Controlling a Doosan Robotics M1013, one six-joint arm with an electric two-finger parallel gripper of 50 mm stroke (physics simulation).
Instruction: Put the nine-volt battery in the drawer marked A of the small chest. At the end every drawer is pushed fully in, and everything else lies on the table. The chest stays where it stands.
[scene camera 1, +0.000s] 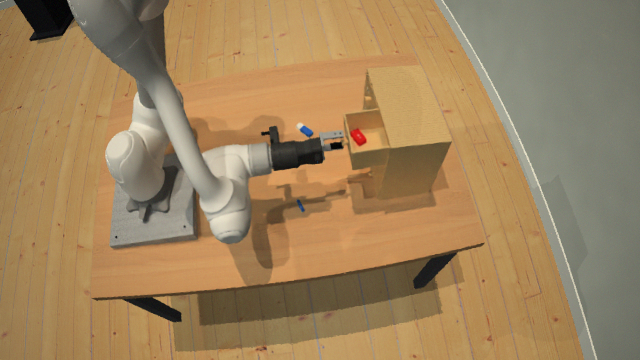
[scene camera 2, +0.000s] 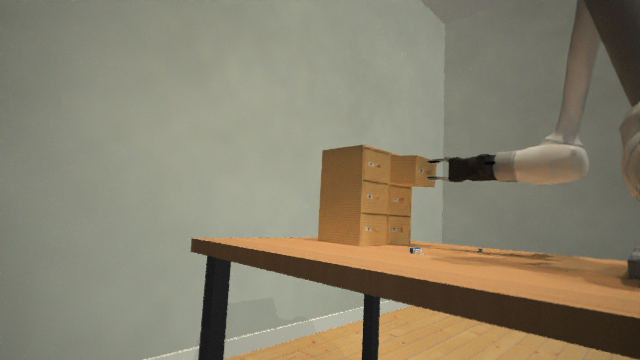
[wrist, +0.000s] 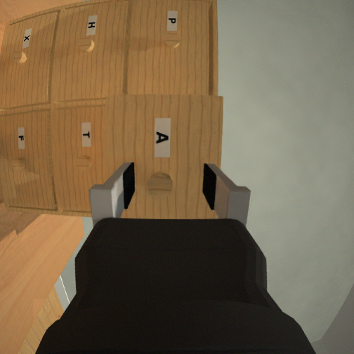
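Where they show: gripper, fingertip midpoint: (scene camera 1: 343, 139) (scene camera 2: 428, 170); arm's base, link origin: (scene camera 1: 152, 189).
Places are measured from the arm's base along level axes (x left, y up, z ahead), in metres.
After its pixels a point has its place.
The small wooden chest (scene camera 1: 412, 110) @[x 0.122, y 0.284, z 0.856 m] (scene camera 2: 341, 195) @[x 0.296, y 0.125, z 0.813 m] stands on the table with six drawers in two columns. Drawer A (scene camera 1: 369, 159) @[x -0.007, y 0.223, z 0.731 m] (scene camera 2: 404, 170) @[x 0.124, y 0.219, z 0.703 m] (wrist: 192, 130), a top drawer, is pulled out. The red nine-volt battery (scene camera 1: 358, 137) @[x 0.082, y 0.198, z 0.705 m] lies inside it; the drawer's front hides it in the wrist view. My gripper (scene camera 1: 337, 140) @[x 0.055, y 0.225, z 0.660 m] (scene camera 2: 432, 170) @[x 0.055, y 0.225, z 0.660 m] (wrist: 168, 177) is open and level, pointing at the front of drawer A. Its fingers stand on either side of the round knob (wrist: 160, 184), with nothing between them that they grip. Drawers P (wrist: 165, 65), H (wrist: 90, 70), X, T and F look shut.
A blue and white block (scene camera 1: 305, 130) @[x 0.257, y -0.017, z 0.536 m] (scene camera 2: 416, 251) @[x 0.290, y -0.020, z 0.511 m] lies on the table (scene camera 1: 225, 270) @[x -0.263, y -0.030, z 0.303 m] (scene camera 2: 300, 255) @[x 0.602, y -0.029, z 0.556 m] left of the chest in the first scene view. A small blue item (scene camera 1: 300, 205) @[x -0.034, y -0.021, z 0.532 m] (scene camera 2: 480, 250) @[x -0.014, y -0.023, z 0.520 m] lies nearer the table's front edge. The arm's grey base plate (scene camera 1: 155, 235) @[x -0.174, y 0.010, z 0.053 m] is at the left.
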